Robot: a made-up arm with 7 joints.
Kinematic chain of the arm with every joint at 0, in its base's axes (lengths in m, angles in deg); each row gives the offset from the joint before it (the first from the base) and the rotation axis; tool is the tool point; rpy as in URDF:
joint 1: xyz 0 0 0.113 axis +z
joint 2: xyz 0 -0.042 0.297 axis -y
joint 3: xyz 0 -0.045 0.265 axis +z
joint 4: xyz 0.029 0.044 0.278 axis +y
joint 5: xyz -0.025 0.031 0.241 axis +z
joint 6: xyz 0 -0.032 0.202 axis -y
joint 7: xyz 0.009 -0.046 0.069 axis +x
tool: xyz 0 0 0 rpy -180 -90 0
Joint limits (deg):
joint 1: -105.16..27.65
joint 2: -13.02..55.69
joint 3: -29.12..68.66
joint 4: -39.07..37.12
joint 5: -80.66..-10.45
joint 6: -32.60..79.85
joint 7: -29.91..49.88
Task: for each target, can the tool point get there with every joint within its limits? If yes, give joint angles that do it. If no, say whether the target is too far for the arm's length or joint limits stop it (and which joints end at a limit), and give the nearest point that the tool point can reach.
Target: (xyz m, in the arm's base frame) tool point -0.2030 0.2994 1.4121
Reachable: yes | joints -64.81 23.25 -5.85 14.32 -71.34 -3.59 7.45
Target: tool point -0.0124 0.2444 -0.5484
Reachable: no: joint limits stop it (at a limit: joint 2, joint 4, joint 6) | nearest point -0.0452 0.8900 0.5677 | short by 1.290 m
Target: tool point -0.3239 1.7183 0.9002
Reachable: no: too far | nearest point -0.1785 0.9471 0.8041 | short by 0.791 m
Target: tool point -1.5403 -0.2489 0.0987
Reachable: no: too far | nearest point -0.9311 -0.1505 0.5863 | short by 0.787 m
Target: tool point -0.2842 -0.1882 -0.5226
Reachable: no: joint limits stop it (at a limit: joint 1, joint 2, joint 4, joint 6) | nearest point -0.7571 -0.4721 0.5672 | short by 1.221 m
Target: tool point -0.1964 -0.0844 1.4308
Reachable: yes | joints -30.54 -0.56 31.98 -15.96 -31.96 -7.08 18.00
